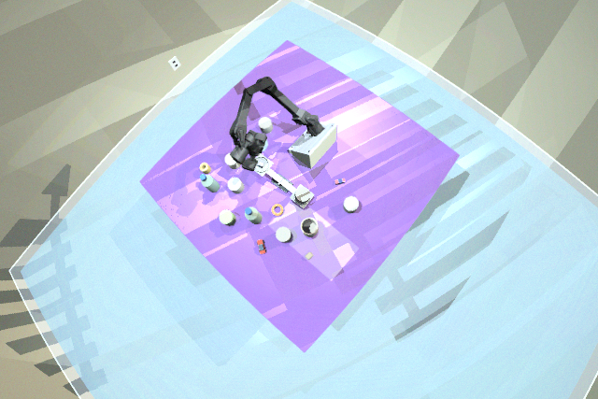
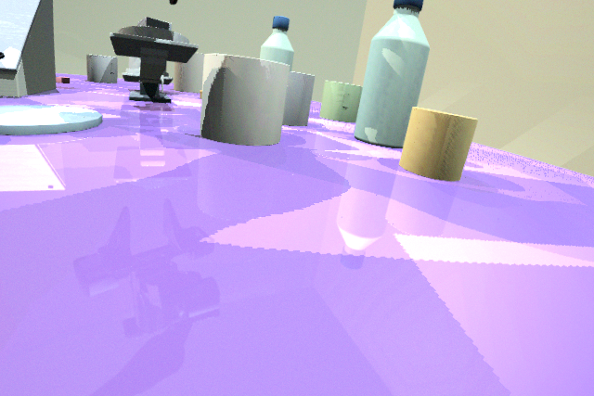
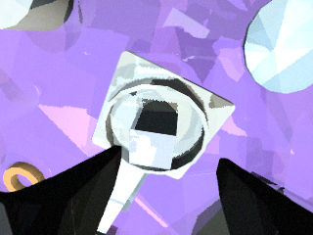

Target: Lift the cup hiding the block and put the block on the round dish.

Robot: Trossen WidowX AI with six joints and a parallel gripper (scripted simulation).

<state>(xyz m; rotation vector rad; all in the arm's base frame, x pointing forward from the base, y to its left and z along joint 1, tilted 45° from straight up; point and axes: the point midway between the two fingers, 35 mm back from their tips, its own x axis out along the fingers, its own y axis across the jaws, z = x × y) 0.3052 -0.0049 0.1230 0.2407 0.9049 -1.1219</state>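
Now: the pale block 40 mm below my gripper tip and 10 mm to the left of it. Round my gripper tip: small balance 130 mm to the left, 100 mm below, 10 mm behind; tan cylinder 240 mm ahead, 210 mm to the right, 100 mm below; pale blue round dish 120 mm to the right, 120 mm below, 70 mm behind.
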